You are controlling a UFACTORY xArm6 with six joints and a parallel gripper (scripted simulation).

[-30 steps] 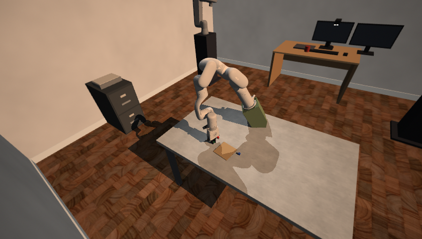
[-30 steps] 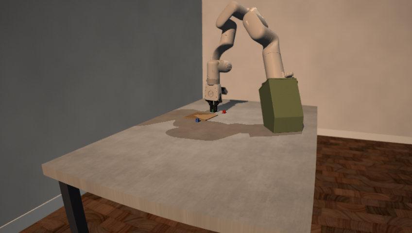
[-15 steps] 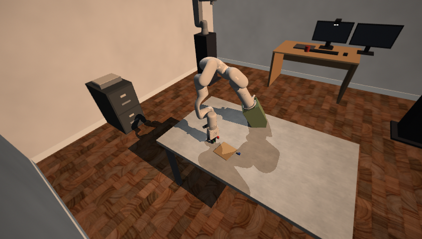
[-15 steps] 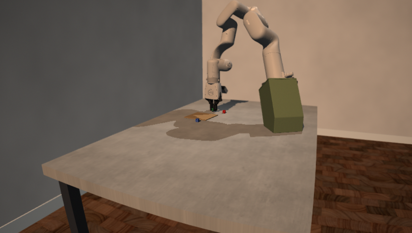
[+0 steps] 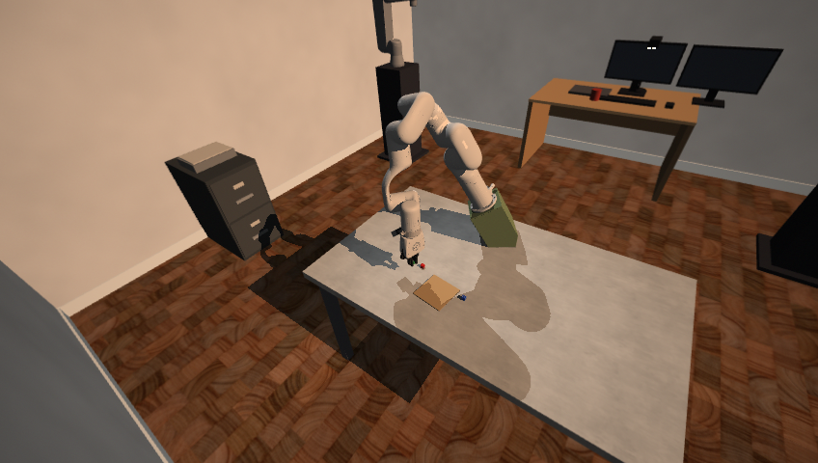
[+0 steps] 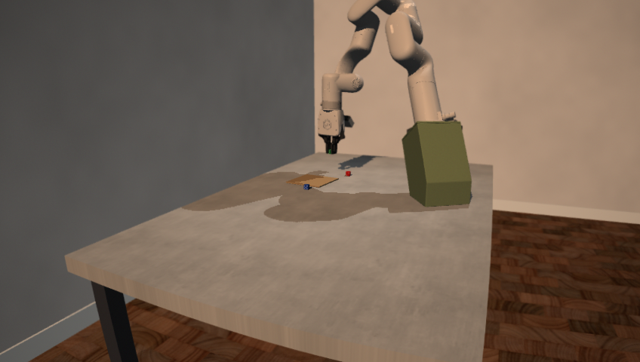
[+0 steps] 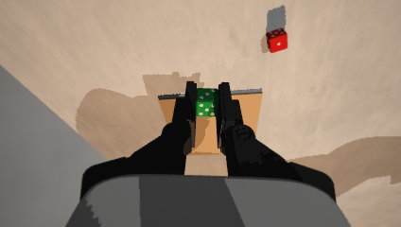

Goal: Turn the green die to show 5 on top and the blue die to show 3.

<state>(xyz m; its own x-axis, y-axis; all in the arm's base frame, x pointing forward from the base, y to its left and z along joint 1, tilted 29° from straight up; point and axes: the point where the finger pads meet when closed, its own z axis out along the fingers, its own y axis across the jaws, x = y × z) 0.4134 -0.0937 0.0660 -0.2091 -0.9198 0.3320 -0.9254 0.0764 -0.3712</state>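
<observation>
My hand is 2 cm short of the tan mat, 13 cm to the right of it and 10 cm above it. From my hand the other things lie so: blue die (2 cm behind, 24 cm to the left, 9 cm below); then green die (1 cm below); then red die (7 cm behind, 9 cm below).
</observation>
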